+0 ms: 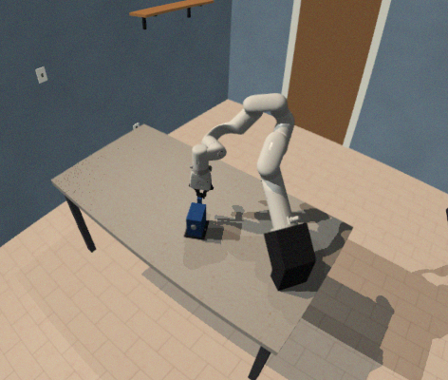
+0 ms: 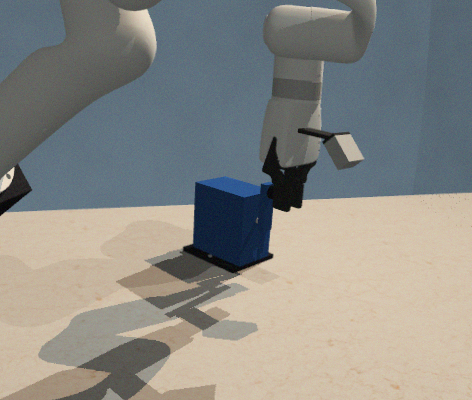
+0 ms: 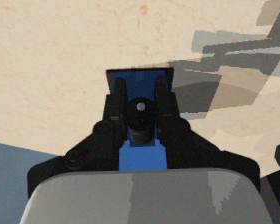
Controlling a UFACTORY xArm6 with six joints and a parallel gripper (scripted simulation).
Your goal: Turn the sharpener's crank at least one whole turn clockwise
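Now: hand 10 mm past the crank, 20 mm to the right of it and 10 mm above it.
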